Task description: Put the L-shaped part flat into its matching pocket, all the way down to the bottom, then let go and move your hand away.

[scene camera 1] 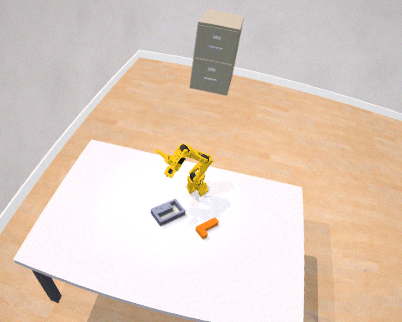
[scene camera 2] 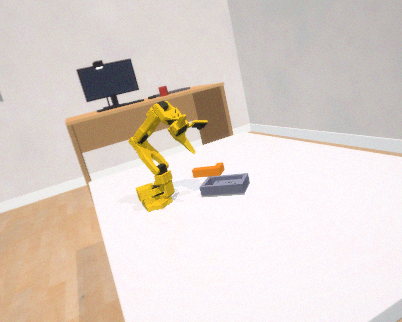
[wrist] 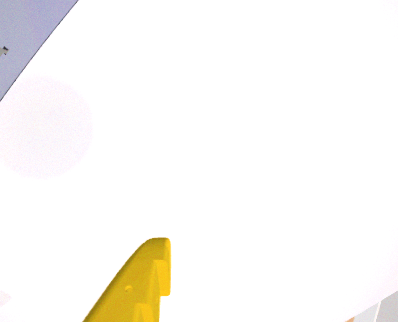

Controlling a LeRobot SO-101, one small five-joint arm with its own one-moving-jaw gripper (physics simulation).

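Where they show: hand, tool point: [scene camera 1: 166, 175] [scene camera 2: 194, 151] [wrist: 170, 259]; arm's base, link origin: [scene camera 1: 196, 191] [scene camera 2: 162, 201].
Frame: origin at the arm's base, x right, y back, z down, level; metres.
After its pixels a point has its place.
The orange L-shaped part [scene camera 1: 201, 230] {x -0.073, y -0.259, z -0.032 m} [scene camera 2: 208, 171] {x -0.075, y -0.212, z -0.020 m} lies flat on the white table beside the pocket block, apart from it. The grey-blue block [scene camera 1: 170, 219] {x 0.078, y -0.231, z -0.022 m} [scene camera 2: 225, 190] {x 0.143, y -0.168, z -0.019 m} with the recessed pocket lies flat; an opening shows inside its rim in scene camera 1. A corner of the block [wrist: 25, 30] {x 0.116, y -0.155, z -0.036 m} shows at the upper left of the wrist view. My gripper [scene camera 1: 163, 162] [scene camera 2: 200, 137] is fully open and empty, raised above the table, clear of both the part and the block. One notched jaw shows in the wrist view. The L-shaped part does not show in the wrist view.
The yellow arm's base stands on the white table [scene camera 1: 100, 200] {x 0.443, y -0.213, z 0.000 m} [scene camera 2: 300, 225] {x 0.434, y -0.203, z 0.000 m} near one edge, close to the block and the part. A filing cabinet [scene camera 1: 212, 55] stands on the floor beyond. A wooden desk [scene camera 2: 110, 135] with a monitor [scene camera 2: 110, 80] and a red cup [scene camera 2: 163, 91] stands behind.
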